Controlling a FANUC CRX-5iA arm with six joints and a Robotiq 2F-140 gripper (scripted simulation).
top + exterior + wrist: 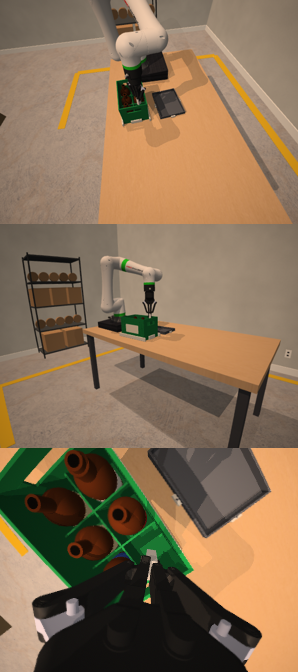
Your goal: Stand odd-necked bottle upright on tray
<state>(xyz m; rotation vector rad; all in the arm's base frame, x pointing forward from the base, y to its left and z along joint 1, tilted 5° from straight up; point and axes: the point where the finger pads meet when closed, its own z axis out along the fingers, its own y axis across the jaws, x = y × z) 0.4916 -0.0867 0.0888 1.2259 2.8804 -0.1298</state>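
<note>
Now: the green crate 90 mm behind my hand, 40 mm to the right of it and 90 mm below it. Round my hand: dark grey tray (50 mm behind, 220 mm to the left, 160 mm below); then glass bottle (180 mm behind, 80 mm below).
</note>
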